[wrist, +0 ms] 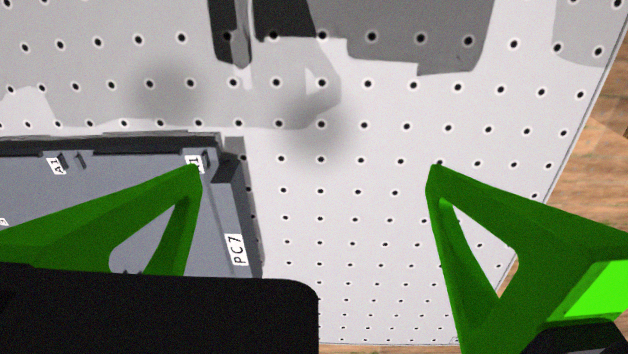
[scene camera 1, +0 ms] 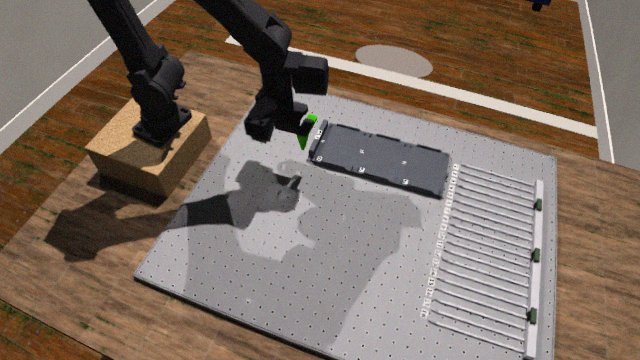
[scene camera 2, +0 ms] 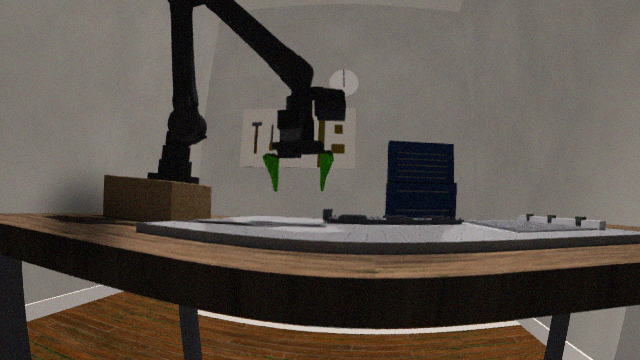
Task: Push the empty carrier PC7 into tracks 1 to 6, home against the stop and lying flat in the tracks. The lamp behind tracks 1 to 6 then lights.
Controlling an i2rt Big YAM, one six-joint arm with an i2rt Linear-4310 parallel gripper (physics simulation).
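Frame: origin at the arm's base, x ahead, y left, z up, level; millimetres.
Seen in the pictures: gripper, fingertip midpoint: (wrist: pixel 313 176) (scene camera 1: pixel 283 143) (scene camera 2: pixel 298 191); arm's base at its link origin: (scene camera 1: pixel 163 124) (scene camera 2: pixel 173 181).
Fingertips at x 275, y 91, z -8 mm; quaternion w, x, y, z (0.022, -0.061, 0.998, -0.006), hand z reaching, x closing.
Observation:
Offsets run from my fingertips to a thing's top centre. "spot": to the spot under its first point. Level surfaces: height alone.
The dark grey carrier PC7 @[197 mm ahead, 117 mm left, 35 mm down] (scene camera 1: pixel 382 160) (scene camera 2: pixel 350 219) (wrist: pixel 95 187) lies flat on the perforated board, its front end just short of the mouths of the tracks @[spot: 466 mm ahead, 207 mm left, 62 mm down] (scene camera 1: pixel 497 175). Its raised end wall (scene camera 2: pixel 327 215) (wrist: pixel 231 220) bears the PC7 label and faces the arm's side. The stop bar (scene camera 1: pixel 535 230) (scene camera 2: pixel 593 224) crosses the tracks' far ends. The lamp behind tracks 1 to 6 @[spot: 567 mm ahead, 151 mm left, 43 mm down] (scene camera 1: pixel 538 204) looks dark green, unlit. My gripper (scene camera 2: pixel 299 191) (wrist: pixel 313 176) is open and empty, well above the board near the end wall. In scene camera 1 one finger is mostly hidden.
The perforated board (scene camera 1: pixel 280 300) (scene camera 2: pixel 380 245) (wrist: pixel 380 105) lies on the wooden table @[77 mm down] (scene camera 1: pixel 595 240) (scene camera 2: pixel 380 267). The arm stands on a wooden block (scene camera 1: pixel 172 165) (scene camera 2: pixel 150 197) at the left. Two more dark lamps (scene camera 1: pixel 536 255) (scene camera 1: pixel 532 316) sit along the stop bar. A blue cabinet (scene camera 2: pixel 421 180) stands behind the table.

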